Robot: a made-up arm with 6 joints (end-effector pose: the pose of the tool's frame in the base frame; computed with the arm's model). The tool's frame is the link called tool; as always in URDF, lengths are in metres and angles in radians.
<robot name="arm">
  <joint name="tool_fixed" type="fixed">
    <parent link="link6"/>
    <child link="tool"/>
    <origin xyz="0 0 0"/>
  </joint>
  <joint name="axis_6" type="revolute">
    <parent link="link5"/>
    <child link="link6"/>
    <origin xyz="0 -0.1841 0"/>
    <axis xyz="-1 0 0"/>
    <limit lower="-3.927" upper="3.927"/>
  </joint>
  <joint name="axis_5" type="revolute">
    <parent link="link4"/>
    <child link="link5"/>
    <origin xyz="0.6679 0 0"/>
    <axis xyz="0 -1 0"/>
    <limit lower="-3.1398" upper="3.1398"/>
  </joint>
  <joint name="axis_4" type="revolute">
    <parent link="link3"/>
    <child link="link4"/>
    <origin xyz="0 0 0"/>
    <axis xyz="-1 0 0"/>
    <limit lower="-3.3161" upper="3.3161"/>
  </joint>
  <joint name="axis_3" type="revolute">
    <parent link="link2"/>
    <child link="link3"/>
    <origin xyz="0 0 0.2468"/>
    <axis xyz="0 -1 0"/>
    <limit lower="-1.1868" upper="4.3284"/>
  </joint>
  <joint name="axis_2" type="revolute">
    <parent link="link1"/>
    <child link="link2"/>
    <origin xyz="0 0 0"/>
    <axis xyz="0 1 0"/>
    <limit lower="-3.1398" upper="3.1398"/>
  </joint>
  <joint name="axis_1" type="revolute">
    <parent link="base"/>
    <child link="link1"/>
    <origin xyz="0 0 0.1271"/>
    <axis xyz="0 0 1"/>
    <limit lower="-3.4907" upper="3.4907"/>
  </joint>
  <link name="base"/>
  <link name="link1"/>
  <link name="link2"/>
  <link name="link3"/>
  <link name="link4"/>
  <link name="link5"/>
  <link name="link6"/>
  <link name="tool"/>
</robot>
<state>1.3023 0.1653 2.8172 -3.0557 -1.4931 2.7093</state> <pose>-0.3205 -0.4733 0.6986 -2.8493 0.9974 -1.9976</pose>
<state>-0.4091 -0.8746 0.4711 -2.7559 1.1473 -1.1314</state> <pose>0.0928 0.1457 0.9210 -2.0962 -0.2137 -0.7677</pose>
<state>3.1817 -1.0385 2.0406 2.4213 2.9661 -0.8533</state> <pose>0.8917 -0.1027 0.1729 -3.0090 -0.0695 -2.9858</pose>
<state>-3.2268 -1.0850 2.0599 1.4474 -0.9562 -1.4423</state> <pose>0.8843 -0.0528 0.0574 3.0872 -0.0988 0.8671</pose>
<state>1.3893 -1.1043 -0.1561 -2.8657 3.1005 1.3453</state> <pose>-0.1364 0.2383 0.7514 -1.0527 0.9876 -1.7320</pose>
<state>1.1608 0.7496 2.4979 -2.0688 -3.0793 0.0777</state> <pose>0.0028 0.2271 0.9937 -1.7951 1.4133 1.5171</pose>
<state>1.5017 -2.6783 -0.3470 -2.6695 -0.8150 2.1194</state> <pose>-0.1988 -0.4975 0.4479 -2.4386 -0.0502 -1.9776</pose>
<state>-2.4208 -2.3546 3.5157 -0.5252 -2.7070 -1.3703</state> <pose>-0.4056 -0.1443 -0.3997 -2.2487 -0.0303 0.5080</pose>
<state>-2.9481 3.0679 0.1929 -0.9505 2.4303 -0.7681</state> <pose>0.6326 0.2330 -0.1505 -0.1527 0.1673 2.7662</pose>
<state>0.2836 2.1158 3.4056 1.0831 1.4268 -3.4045</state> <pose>0.2546 -0.0157 0.6860 0.5199 -0.2697 2.2889</pose>
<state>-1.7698 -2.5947 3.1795 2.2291 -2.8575 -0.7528</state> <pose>0.0064 -0.5377 -0.2820 -0.3193 -0.6656 1.6575</pose>
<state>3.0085 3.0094 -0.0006 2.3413 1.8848 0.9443</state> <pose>0.5898 -0.2083 -0.3361 0.7502 -0.7715 -2.0148</pose>
